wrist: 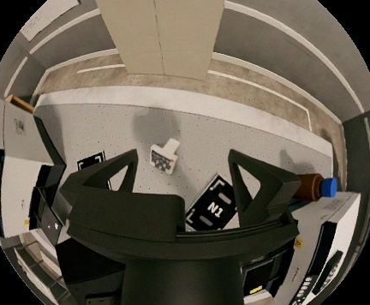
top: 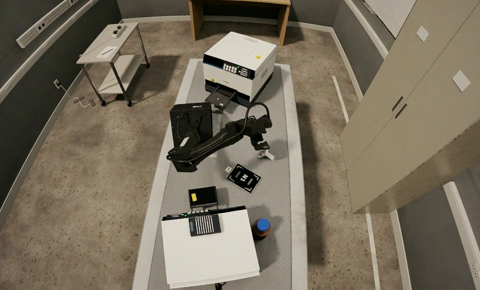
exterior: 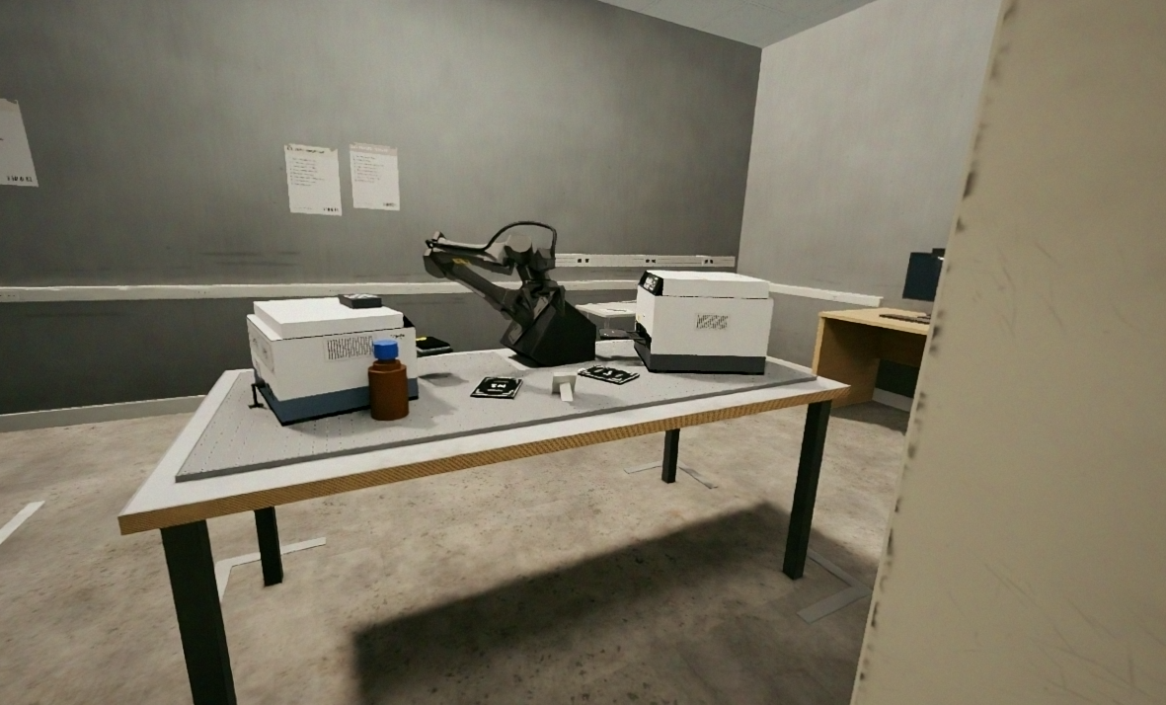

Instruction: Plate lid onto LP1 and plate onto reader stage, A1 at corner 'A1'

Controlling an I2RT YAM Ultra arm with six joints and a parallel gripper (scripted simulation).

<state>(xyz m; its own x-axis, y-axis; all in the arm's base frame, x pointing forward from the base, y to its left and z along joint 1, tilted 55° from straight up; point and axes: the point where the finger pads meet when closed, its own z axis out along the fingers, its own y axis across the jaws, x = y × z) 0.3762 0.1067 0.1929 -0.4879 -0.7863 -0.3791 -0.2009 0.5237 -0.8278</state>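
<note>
The black plate is 290 mm behind my hand, 280 mm to the right of it and 120 mm below it. Also, from my hand: well plate (290 mm behind, 280 mm to the right, 130 mm below); blue-capped bottle (410 mm to the right, 120 mm below, 10 mm ahead).
</note>
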